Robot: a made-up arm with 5 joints.
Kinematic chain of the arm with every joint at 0, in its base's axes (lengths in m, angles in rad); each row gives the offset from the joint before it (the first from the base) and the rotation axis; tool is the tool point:
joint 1: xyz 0 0 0.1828 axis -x
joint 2: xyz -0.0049 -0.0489 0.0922 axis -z
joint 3: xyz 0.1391 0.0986 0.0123 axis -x
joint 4: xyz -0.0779 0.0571 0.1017 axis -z
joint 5: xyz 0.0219 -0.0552 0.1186 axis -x
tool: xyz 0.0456 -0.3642 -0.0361
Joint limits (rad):
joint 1: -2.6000..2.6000
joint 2: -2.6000..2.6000
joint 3: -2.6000..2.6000
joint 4: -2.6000..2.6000
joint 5: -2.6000..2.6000
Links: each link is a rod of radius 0.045 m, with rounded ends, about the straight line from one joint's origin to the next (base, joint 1, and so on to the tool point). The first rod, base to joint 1, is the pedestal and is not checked.
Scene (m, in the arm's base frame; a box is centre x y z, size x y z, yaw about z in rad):
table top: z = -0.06
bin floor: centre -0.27 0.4 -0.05 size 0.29 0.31 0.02 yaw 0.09
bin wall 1: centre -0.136 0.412 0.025 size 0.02 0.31 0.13 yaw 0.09
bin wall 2: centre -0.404 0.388 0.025 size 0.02 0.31 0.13 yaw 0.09
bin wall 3: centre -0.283 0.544 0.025 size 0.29 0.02 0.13 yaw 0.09
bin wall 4: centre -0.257 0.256 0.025 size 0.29 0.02 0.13 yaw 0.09
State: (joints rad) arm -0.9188 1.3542 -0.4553 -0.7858 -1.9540
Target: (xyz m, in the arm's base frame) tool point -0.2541 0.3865 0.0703
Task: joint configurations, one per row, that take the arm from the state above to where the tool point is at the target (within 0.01 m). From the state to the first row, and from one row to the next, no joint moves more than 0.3 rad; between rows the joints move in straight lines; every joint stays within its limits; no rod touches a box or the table.
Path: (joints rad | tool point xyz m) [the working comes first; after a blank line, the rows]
Joints at the target: 0.4553 -0.9536 0.0665 -2.4697 -0.5868
Straight joint move there: touches bin wall 1.

1: -0.7801 1.0648 -0.4102 -0.9965 -1.7950 | 0.2660 0.0011 0.2497
2: -0.6413 0.7755 -0.3651 -1.2073 -1.6359 | 0.2368 0.0558 0.2450
3: -0.5026 0.4861 -0.3201 -1.4180 -1.4769 | 0.2237 0.1020 0.2419
4: -0.3638 0.1967 -0.2750 -1.6287 -1.3178 | 0.2118 0.1631 0.2492
5: -0.2251 -0.0926 -0.2299 -1.8394 -1.1588 | 0.1726 0.2484 0.2581
6: -0.0863 -0.3820 -0.1848 -2.0502 -0.9997 | 0.0812 0.3403 0.2534
7: 0.0524 -0.6714 -0.1398 -2.2609 -0.8407 | -0.0683 0.3995 0.2313
8: 0.1912 -0.9607 -0.0947 -2.4716 -0.6816 | -0.2541 0.3865 0.2100
9: 0.4553 -0.9536 0.0665 -2.4697 -0.5868 | -0.2541 0.3865 0.0703

